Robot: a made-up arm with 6 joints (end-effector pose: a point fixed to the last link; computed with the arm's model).
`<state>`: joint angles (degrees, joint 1 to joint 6).
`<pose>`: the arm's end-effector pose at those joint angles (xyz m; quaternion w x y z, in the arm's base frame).
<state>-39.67 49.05 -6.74 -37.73 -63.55 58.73</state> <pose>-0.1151 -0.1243 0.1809 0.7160 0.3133 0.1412 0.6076</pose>
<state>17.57 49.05 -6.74 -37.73 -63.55 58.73</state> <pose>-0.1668 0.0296 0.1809 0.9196 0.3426 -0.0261 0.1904</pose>
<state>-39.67 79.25 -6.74 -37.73 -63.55 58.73</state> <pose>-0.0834 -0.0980 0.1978 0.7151 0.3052 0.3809 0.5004</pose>
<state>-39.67 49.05 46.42 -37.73 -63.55 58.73</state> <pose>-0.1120 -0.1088 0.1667 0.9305 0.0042 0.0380 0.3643</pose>
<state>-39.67 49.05 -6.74 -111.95 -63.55 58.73</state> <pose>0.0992 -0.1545 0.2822 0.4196 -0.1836 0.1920 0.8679</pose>
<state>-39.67 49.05 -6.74 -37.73 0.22 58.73</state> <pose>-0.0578 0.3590 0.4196 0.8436 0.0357 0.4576 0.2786</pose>
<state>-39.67 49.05 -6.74 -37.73 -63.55 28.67</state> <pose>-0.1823 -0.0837 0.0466 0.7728 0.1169 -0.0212 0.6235</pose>
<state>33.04 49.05 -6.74 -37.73 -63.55 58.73</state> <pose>-0.1529 0.0730 0.1809 0.9369 0.3360 -0.0720 0.0649</pose>
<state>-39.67 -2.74 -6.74 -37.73 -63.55 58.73</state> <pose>-0.1409 -0.1457 0.1142 0.6042 0.2772 -0.2831 0.6913</pose>
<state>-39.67 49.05 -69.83 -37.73 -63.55 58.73</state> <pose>-0.1002 -0.1441 0.1822 0.2710 0.5896 0.2235 0.7273</pose>
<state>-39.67 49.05 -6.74 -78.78 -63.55 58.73</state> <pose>0.0090 -0.1749 0.2172 0.5826 0.0415 0.1784 0.7918</pose>
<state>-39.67 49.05 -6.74 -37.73 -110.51 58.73</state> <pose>-0.0003 -0.2093 -0.2022 0.4790 0.4611 -0.1253 0.7364</pose>
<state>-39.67 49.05 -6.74 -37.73 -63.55 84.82</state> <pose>-0.0078 -0.1627 0.2540 0.6268 0.4668 0.2747 0.5601</pose>
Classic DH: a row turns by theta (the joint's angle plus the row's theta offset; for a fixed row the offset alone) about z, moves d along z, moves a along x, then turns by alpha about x. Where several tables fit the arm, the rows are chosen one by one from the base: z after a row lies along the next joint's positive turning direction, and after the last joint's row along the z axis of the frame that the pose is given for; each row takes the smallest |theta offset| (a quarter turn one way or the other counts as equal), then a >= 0, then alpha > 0; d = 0 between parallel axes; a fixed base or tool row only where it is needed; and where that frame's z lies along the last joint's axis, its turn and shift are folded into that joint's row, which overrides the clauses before.
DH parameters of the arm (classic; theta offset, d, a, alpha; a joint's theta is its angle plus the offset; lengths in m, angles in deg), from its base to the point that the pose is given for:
base (fixed): 0 0 0 180
joint 1: 0 -0.113 -0.116 90
joint 2: 0 -0.036 -0.066 -90
joint 3: -90 -0.2 0.052 -90
joint 4: 90 0.457 0.019 90
joint 5: 0 -0.044 0.07 -90
joint 6: -90 -0.386 0.299 -90
tool (fixed): -90 0.024 0 0

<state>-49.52 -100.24 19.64 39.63 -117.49 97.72</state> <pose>-0.0495 0.1336 0.4754 0.6344 -0.2429 0.6831 -0.2682</pose>
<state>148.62 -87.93 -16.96 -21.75 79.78 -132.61</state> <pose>0.6335 0.3782 0.2915 0.0866 0.1448 -0.9474 0.2720</pose>
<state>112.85 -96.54 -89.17 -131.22 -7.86 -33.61</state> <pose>0.1341 0.1986 0.2088 0.6252 0.7395 -0.1622 -0.1896</pose>
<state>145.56 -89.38 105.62 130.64 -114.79 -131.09</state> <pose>-0.2421 0.9103 0.2201 0.2274 -0.6112 0.7360 0.1817</pose>
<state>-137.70 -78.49 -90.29 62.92 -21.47 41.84</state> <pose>0.4221 -0.3255 0.1334 0.4688 -0.0568 -0.2695 -0.8393</pose>
